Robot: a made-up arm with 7 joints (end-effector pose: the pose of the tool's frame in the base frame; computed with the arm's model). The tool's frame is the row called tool. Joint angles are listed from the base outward.
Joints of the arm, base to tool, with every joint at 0 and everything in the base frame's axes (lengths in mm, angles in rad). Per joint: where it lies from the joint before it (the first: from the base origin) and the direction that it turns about. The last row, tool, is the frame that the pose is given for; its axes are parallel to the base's.
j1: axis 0 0.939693 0.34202 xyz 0 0 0
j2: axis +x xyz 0 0 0
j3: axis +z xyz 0 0 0
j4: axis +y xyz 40.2 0 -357.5
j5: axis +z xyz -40.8 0 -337.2
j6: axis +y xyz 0 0 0
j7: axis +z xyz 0 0 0
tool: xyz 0 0 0
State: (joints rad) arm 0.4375 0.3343 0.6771 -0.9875 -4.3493 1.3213 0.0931
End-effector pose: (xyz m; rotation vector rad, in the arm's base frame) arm -0.0345 0.3816 -0.5253 -1.3029 -0.3646 1.5769
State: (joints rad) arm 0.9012 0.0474 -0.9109 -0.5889 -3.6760 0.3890 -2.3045
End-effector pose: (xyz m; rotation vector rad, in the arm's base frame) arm -0.3853 -0.1656 -0.5459 -0.7314 0.0564 -0.0362
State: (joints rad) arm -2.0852 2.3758 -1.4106 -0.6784 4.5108 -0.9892 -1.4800
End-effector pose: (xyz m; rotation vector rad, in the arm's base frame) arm -0.0950 0.6392 0.2184 -0.7809 -1.5282 2.5724
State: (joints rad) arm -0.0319 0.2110 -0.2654 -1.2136 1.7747 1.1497 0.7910
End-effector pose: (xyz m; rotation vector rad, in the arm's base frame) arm 0.3455 0.0162 -0.5109 -1.3328 0.6695 1.0879
